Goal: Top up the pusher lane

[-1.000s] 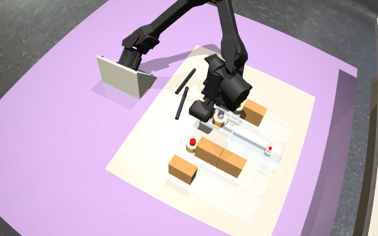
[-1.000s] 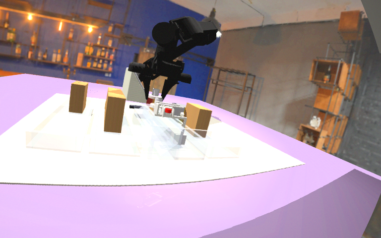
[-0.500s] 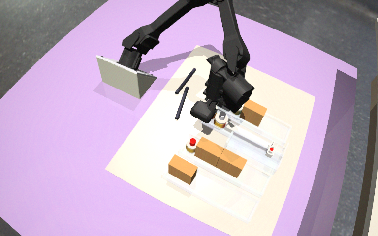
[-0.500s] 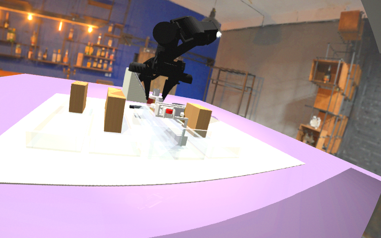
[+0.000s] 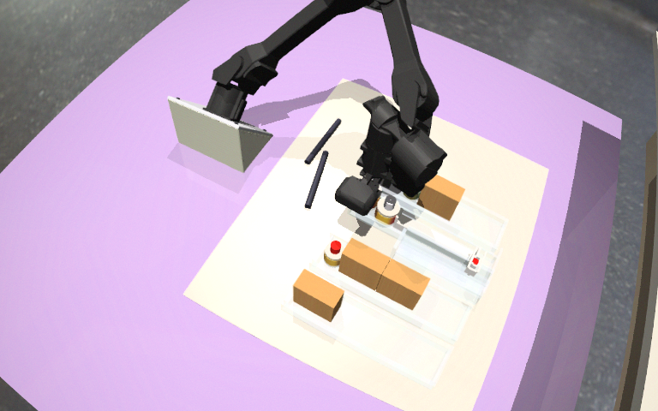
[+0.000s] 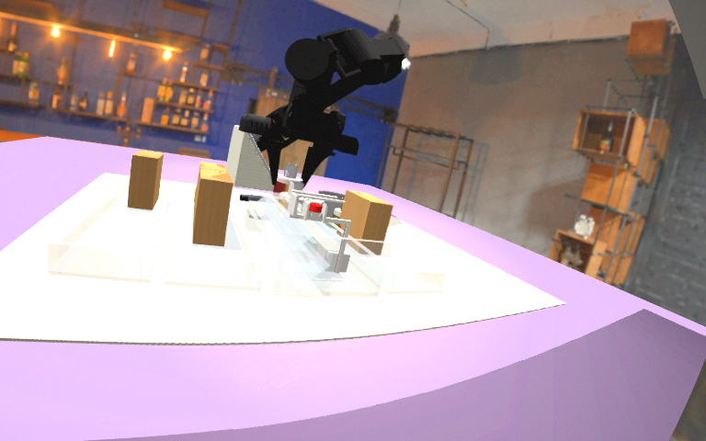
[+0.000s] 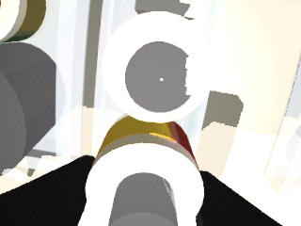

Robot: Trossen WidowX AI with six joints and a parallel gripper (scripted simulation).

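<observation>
The grey cylinder lies 3 cm ahead of my gripper tip, 8 cm to the left of it and 2 cm below it. The rest, counted from my gripper tip: red-capped jar 2 cm behind, 12 cm to the right, 2 cm below; clear sprung lane 15 cm ahead, 5 cm to the right, 3 cm below.
</observation>
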